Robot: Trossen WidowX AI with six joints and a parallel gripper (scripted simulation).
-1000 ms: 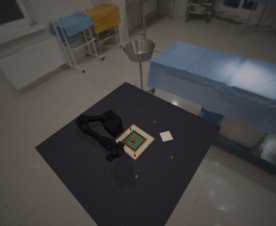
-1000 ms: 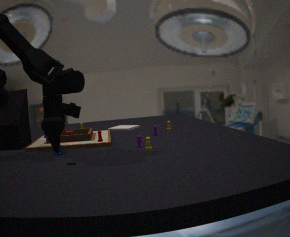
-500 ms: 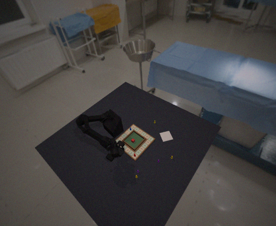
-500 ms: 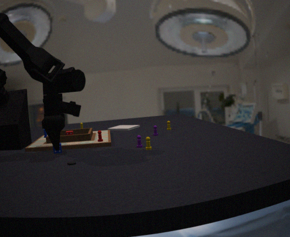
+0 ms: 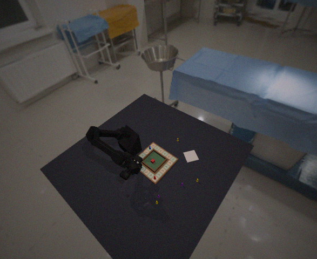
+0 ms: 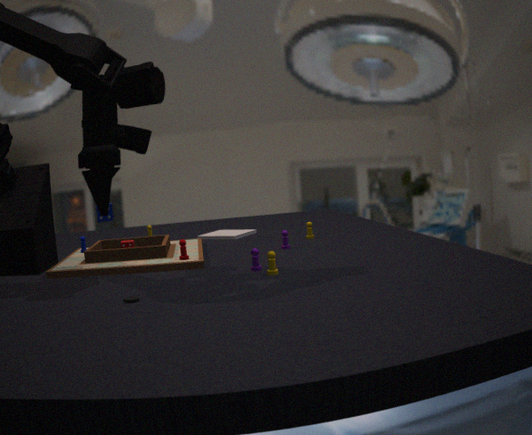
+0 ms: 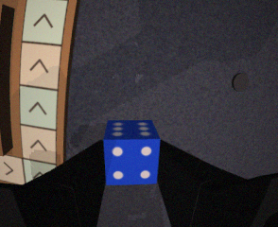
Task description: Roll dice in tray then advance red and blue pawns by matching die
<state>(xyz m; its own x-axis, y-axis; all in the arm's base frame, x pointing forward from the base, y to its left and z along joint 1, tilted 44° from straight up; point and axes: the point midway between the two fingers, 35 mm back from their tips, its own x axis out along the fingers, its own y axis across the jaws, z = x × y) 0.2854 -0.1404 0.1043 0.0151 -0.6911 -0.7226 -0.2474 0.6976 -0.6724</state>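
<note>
My gripper tip is now 110 mm to the right of the red pawn, 100 mm short of it and 80 mm above it. Also, from my gripper tip: green tray 210 mm to the left, 100 mm below, 20 mm behind; blue pawn 270 mm to the left, 140 mm behind, 80 mm below; small dark disc 120 mm to the right, 100 mm below, 60 mm ahead.
</note>
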